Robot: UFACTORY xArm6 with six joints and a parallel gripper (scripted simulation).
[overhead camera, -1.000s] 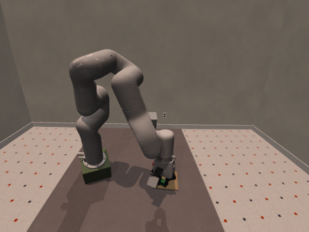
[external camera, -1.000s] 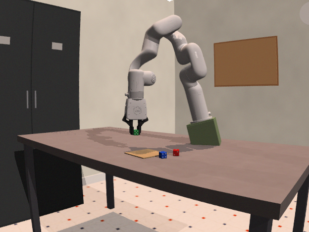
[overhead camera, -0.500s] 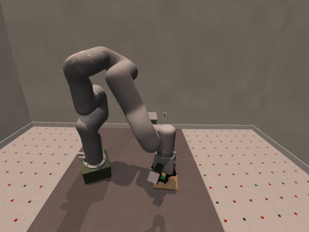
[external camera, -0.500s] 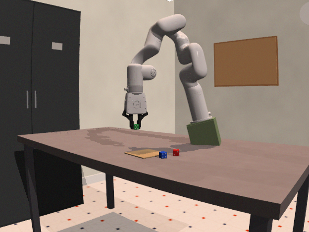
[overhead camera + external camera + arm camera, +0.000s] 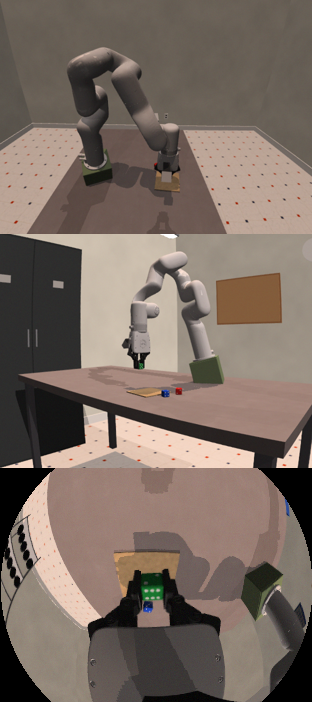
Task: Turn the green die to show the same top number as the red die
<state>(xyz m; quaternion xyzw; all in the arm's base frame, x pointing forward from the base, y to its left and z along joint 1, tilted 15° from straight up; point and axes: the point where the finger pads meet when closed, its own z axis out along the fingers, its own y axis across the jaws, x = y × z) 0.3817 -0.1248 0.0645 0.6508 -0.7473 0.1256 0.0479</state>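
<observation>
My gripper is now 12 cm above the tan mat, 8 cm to the right of it and 3 cm short of it. The rest, counted from my hand: green die 1 cm below; then red die 20 cm to the left, 11 cm below, 2 cm behind; then blue die 18 cm to the left, 11 cm below, 5 cm ahead.
</observation>
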